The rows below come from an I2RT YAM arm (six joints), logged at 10 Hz.
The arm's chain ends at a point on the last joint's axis. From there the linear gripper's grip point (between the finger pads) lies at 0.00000 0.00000 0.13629 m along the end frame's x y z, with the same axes.
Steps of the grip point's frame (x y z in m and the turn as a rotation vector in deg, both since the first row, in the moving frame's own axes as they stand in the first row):
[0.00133 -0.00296 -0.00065 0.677 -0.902 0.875]
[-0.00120 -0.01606 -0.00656 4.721 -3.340 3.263]
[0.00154 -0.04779 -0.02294 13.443 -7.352 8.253]
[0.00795 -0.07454 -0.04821 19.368 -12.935 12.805]
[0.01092 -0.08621 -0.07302 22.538 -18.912 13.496]
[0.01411 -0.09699 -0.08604 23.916 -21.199 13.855]
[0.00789 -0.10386 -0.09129 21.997 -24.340 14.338]
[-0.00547 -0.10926 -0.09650 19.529 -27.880 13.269]
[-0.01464 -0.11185 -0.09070 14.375 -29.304 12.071]
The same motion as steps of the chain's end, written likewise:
[0.00346 -0.00133 -0.00062 0.677 -0.902 0.875]
[0.00641 -0.00463 -0.00587 4.721 -3.340 3.263]
[0.01648 -0.01505 -0.01810 13.443 -7.352 8.253]
[0.03257 -0.02673 -0.03715 19.368 -12.935 12.805]
[0.04740 -0.03025 -0.05552 22.538 -18.912 13.496]
[0.05482 -0.03763 -0.06548 23.916 -21.199 13.855]
[0.05576 -0.04786 -0.06967 21.997 -24.340 14.338]
[0.05125 -0.05847 -0.07325 19.529 -27.880 13.269]
[0.04737 -0.07260 -0.06926 14.375 -29.304 12.071]

